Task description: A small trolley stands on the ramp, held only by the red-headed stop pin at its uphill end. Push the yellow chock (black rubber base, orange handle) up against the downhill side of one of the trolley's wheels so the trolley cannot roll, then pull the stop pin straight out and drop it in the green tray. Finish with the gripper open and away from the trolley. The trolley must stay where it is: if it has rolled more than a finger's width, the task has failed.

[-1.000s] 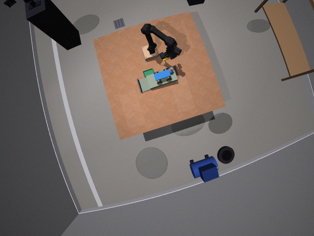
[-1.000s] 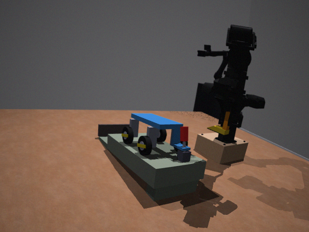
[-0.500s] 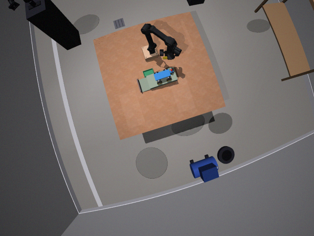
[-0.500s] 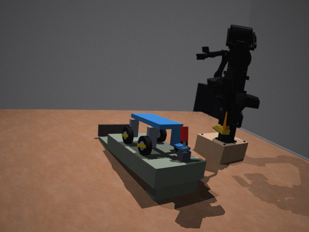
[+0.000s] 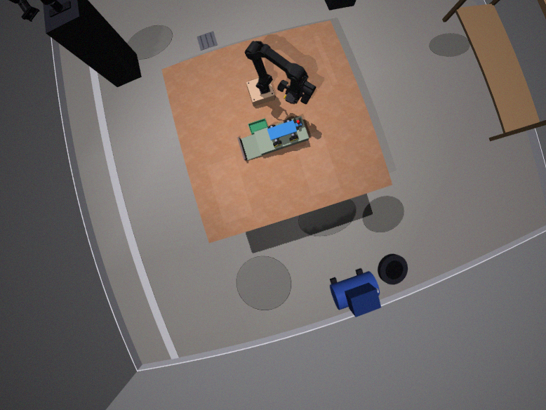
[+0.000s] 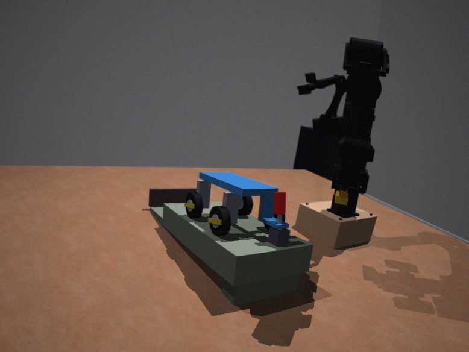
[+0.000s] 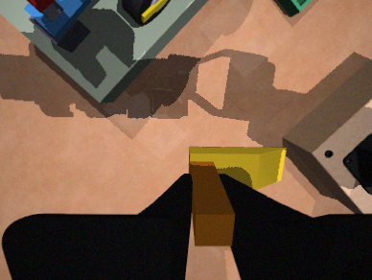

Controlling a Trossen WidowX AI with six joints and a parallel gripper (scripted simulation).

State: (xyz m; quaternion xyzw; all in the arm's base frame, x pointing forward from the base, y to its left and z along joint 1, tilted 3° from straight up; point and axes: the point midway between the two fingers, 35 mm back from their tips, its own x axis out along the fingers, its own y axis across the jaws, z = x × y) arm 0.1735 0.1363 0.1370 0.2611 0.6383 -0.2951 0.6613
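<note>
Now: the yellow chock 2 cm behind my gripper tip, 1 cm to the right of it and 1 cm below it. Also, from my gripper tip: blue trolley (16 cm ahead, 11 cm to the right, 6 cm below); grey-green ramp (16 cm ahead, 13 cm below, 12 cm to the right); red-headed stop pin (14 cm ahead, 4 cm below).
</note>
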